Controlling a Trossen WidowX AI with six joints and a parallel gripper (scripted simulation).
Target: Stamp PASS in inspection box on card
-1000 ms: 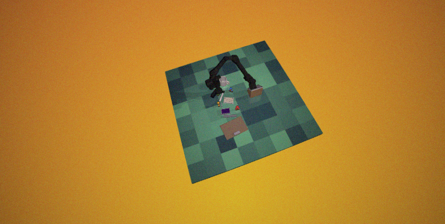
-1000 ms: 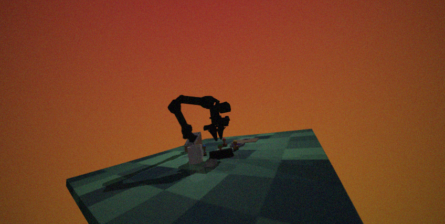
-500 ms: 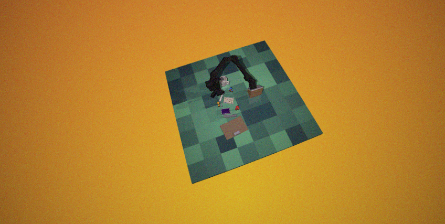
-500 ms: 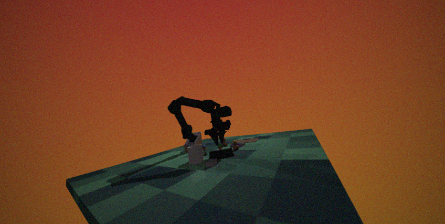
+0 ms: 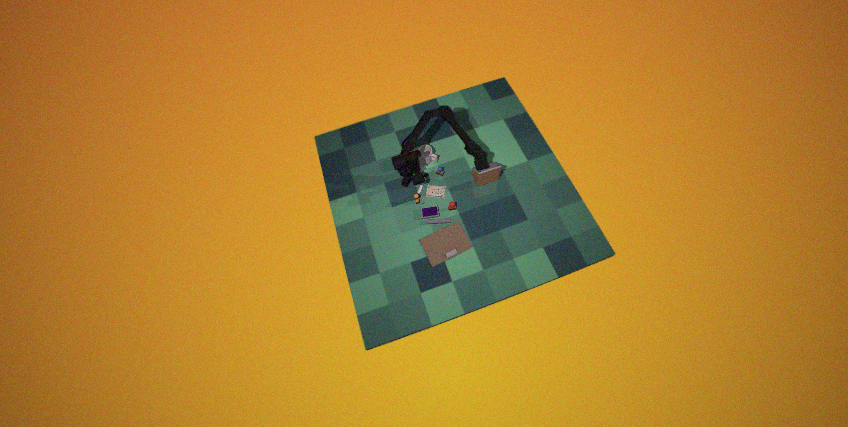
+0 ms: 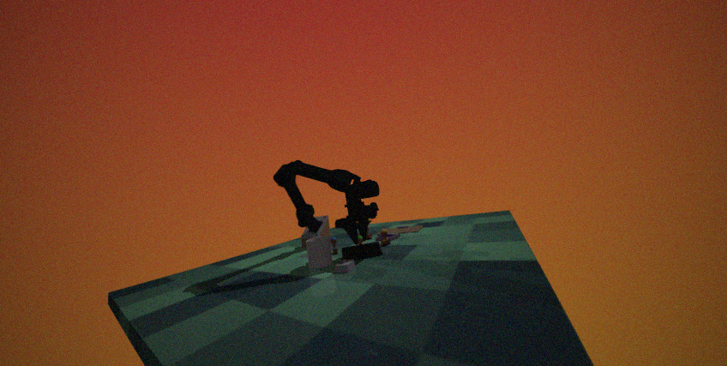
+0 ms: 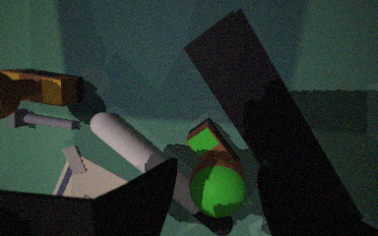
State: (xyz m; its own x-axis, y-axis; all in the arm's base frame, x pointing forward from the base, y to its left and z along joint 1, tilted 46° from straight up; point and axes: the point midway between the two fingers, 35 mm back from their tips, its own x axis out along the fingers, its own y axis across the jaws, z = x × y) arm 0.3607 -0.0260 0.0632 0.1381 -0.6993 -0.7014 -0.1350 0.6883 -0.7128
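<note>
My gripper tip is now 20 mm above the green-knobbed stamp. Also, from my gripper tip: orange-knobbed stamp: 20 mm ahead, 130 mm to the left, 20 mm below; white marker: 40 mm behind, 20 mm to the left, 30 mm below; dark block: 20 mm ahead, 30 mm to the right, 30 mm below.
</note>
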